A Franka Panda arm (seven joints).
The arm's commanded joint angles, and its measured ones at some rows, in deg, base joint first. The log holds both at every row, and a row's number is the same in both.
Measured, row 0:
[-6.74, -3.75, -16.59, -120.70, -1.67, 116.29, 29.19]
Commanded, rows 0 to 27:
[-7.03, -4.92, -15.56, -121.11, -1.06, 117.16, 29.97]
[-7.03, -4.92, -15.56, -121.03, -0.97, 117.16, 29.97]
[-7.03, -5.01, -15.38, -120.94, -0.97, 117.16, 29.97]
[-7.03, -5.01, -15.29, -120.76, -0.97, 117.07, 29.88]
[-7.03, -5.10, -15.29, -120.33, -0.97, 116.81, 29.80]
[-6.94, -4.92, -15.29, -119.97, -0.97, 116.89, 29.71]
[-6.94, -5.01, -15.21, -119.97, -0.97, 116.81, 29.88]
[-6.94, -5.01, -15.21, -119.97, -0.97, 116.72, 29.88]
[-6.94, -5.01, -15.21, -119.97, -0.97, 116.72, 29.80]
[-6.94, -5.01, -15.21, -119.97, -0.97, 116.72, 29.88]
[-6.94, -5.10, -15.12, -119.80, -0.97, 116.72, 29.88]
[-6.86, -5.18, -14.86, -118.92, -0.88, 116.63, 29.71]
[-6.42, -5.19, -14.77, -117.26, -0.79, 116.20, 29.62]
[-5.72, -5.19, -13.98, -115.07, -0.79, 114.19, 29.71]
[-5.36, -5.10, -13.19, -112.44, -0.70, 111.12, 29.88]
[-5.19, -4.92, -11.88, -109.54, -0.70, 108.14, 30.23]
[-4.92, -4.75, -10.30, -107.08, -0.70, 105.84, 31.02]
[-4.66, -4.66, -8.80, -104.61, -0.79, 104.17, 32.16]
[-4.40, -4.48, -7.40, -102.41, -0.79, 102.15, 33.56]
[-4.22, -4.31, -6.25, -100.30, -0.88, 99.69, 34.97]
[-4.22, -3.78, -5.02, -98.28, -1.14, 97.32, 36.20]
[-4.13, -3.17, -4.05, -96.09, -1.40, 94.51, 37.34]
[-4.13, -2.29, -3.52, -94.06, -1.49, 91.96, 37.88]
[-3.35, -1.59, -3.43, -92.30, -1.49, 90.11, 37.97]
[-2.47, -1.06, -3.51, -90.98, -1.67, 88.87, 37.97]
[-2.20, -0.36, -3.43, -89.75, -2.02, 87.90, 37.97]
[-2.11, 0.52, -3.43, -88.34, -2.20, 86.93, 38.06]
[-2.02, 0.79, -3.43, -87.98, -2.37, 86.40, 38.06]
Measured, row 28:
[-2.51, -2.67, -3.55, -93.12, -1.31, 90.16, 37.22]
